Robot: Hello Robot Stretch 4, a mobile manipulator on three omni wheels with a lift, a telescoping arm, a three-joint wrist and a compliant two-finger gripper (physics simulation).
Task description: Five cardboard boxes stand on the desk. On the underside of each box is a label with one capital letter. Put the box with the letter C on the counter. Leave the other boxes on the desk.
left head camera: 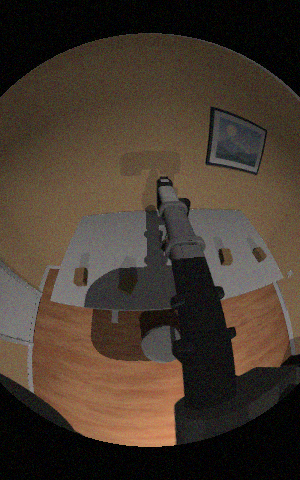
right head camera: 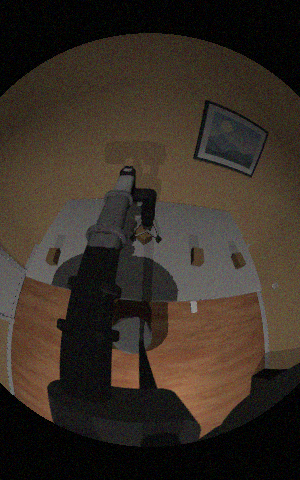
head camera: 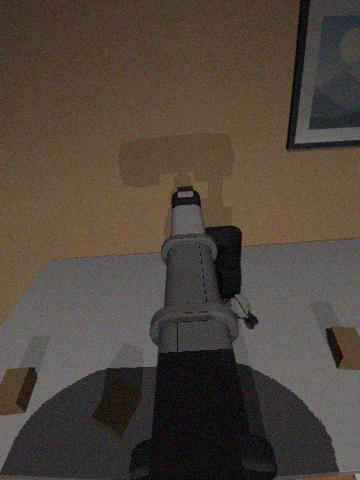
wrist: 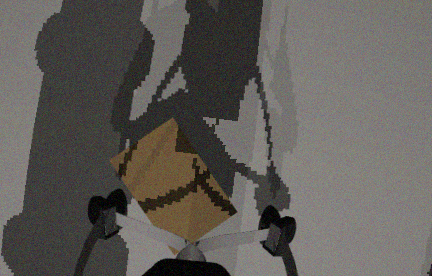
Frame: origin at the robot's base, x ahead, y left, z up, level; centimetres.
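Seen in the pictures: gripper, between the fingertips: (right head camera: 145,240) (wrist: 193,214); robot's base, origin of its link: (left head camera: 161,342) (right head camera: 131,333).
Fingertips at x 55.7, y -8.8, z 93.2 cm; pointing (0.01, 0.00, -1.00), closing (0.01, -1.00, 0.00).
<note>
Pixels of each thing's middle, then the offset from my fingertips to it. Level surfaces: height alone.
- desk, height of its surface: dz -0.9 cm
- brown box, middle of its body: (wrist: 176,183) (right head camera: 142,234) dx +2.9, dy +1.9, dz +1.5 cm
- far left box, middle of its body: (head camera: 15,390) (left head camera: 80,276) (right head camera: 52,256) dx -17.0, dy +54.1, dz +1.5 cm
- shadowed box, middle of its body: (head camera: 117,407) (left head camera: 127,283) dx -21.0, dy +27.2, dz +1.5 cm
The gripper (right head camera: 145,239) (wrist: 191,223) is open above the desk (head camera: 280,280) (left head camera: 115,235) (right head camera: 175,220) (wrist: 350,150). A brown box (right head camera: 144,235) (wrist: 172,182) lies below the fingers, turned at an angle, its near corner between them in the wrist view. Nothing is gripped. The far left box (head camera: 17,390) (left head camera: 80,276) (right head camera: 53,256) stands apart. A shadowed box (head camera: 118,407) (left head camera: 128,281) is left of the arm. A box (head camera: 346,347) (left head camera: 226,256) (right head camera: 197,257) is to the right, and another (left head camera: 258,254) (right head camera: 238,260) is at the far right. No letter labels show.
A pale surface (left head camera: 15,310) (right head camera: 7,295) stands at the far left; I cannot tell if it is the counter. A round grey object (left head camera: 160,344) (right head camera: 131,335) is in front of the desk. A framed picture (head camera: 335,75) (left head camera: 237,140) (right head camera: 231,137) hangs on the wall behind.
</note>
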